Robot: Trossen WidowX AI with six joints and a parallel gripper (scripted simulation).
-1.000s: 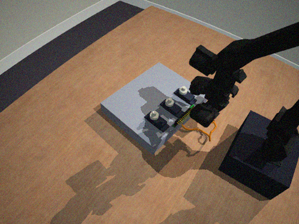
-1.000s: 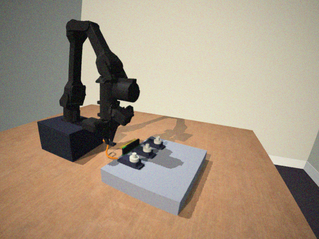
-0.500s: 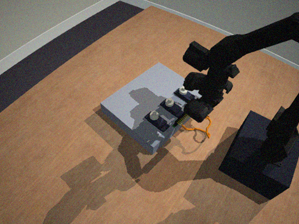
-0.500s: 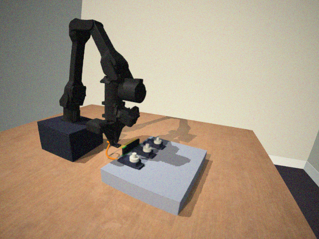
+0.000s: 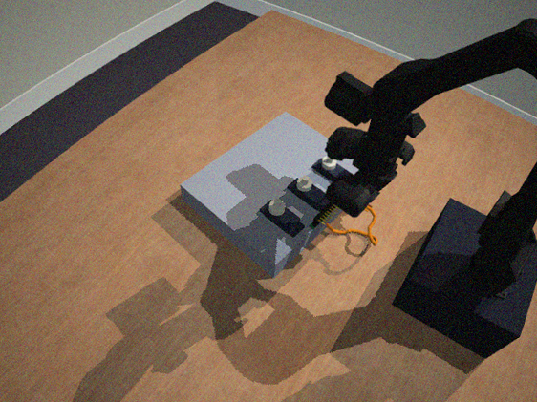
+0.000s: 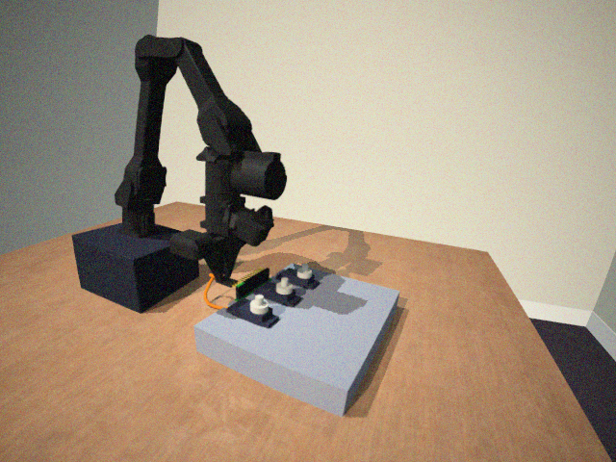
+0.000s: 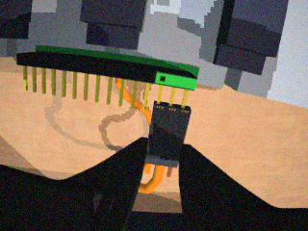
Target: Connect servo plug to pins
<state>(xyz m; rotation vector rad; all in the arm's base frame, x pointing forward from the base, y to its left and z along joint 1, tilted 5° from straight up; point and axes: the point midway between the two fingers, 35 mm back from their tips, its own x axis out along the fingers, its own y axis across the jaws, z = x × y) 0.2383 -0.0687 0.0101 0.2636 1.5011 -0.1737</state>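
The green mark lies 4 cm ahead of my gripper tip and 1 cm to the right of it. From my gripper tip the other things lie so: pin strip: 5 cm ahead, 3 cm to the left, 1 cm below; grey holder block: 20 cm ahead, 2 cm to the right, 5 cm below.
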